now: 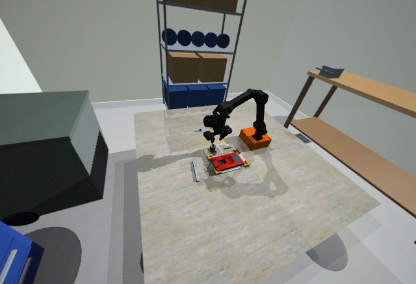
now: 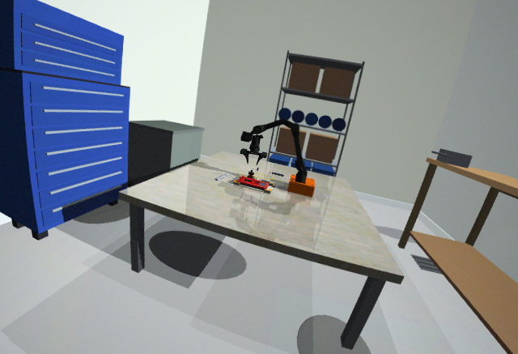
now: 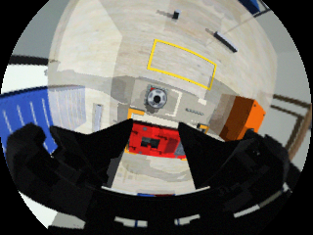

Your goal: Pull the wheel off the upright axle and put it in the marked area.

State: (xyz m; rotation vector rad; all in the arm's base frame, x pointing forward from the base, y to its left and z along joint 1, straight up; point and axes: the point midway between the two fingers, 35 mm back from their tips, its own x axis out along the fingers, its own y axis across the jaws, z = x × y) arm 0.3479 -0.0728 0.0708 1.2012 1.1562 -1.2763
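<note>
My gripper tip is 20 mm to the left of the wheel and 70 mm above it. The rest, counted from my gripper tip: small grey part: 50 mm behind, 260 mm to the right, 100 mm below; then thin grey bar: 190 mm ahead, 70 mm to the left, 100 mm below; then upright axle: 30 mm to the right, 70 mm below.
</note>
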